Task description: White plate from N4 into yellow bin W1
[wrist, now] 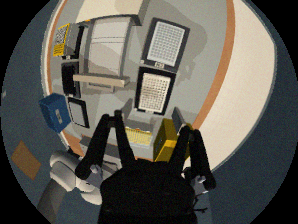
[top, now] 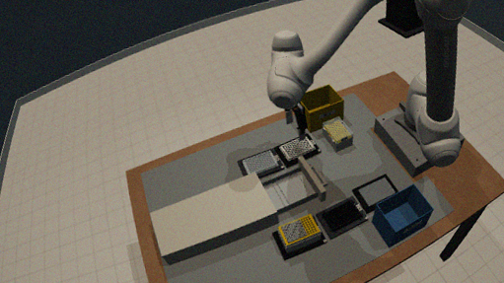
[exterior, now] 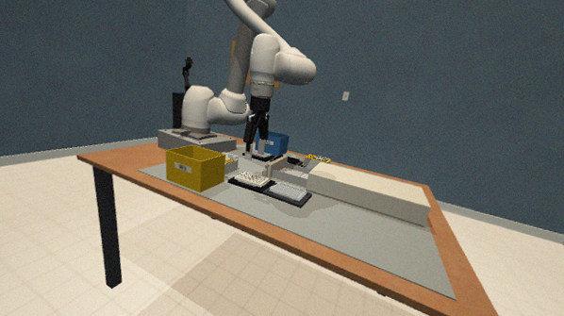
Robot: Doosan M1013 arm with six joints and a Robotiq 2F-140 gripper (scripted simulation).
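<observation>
My hand is 120 mm above the white plate. Also, from my hand: yellow bin 200 mm behind, 110 mm to the right, 110 mm below; pale grey plate 170 mm ahead, 120 mm below, 20 mm to the right; black nest 140 mm below.
</observation>
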